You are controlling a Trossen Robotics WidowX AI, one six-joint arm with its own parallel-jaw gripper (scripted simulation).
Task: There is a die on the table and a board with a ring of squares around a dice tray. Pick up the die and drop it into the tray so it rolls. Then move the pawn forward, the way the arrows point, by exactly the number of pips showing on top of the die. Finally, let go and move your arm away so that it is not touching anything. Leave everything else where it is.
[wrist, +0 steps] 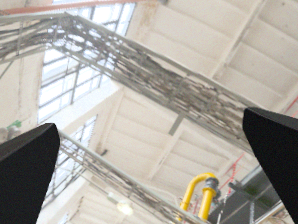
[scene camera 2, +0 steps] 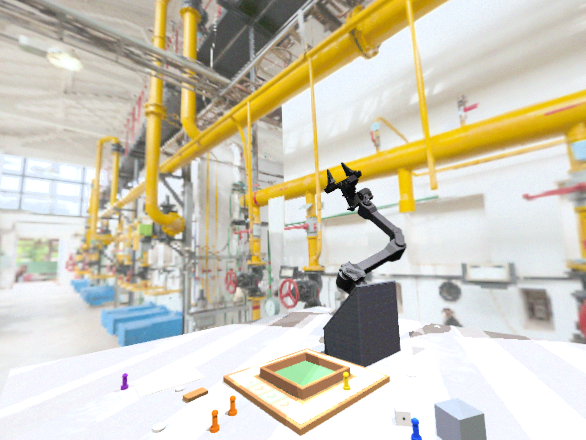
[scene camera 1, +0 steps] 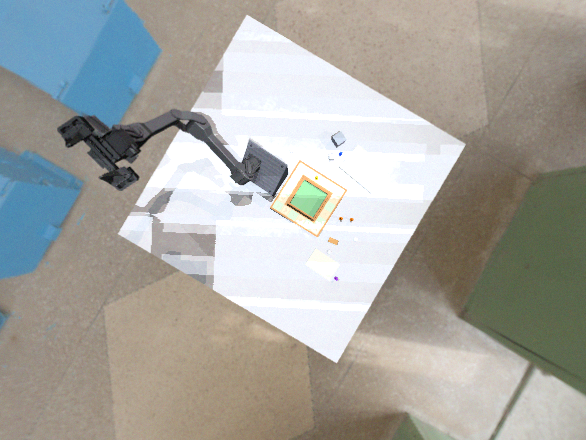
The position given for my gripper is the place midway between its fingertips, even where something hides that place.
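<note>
My gripper (scene camera 1: pixel 84 161) is open and it's holding nothing, and you'd find my gripper in the wrist view (wrist: pixel 152 125) too.
</note>
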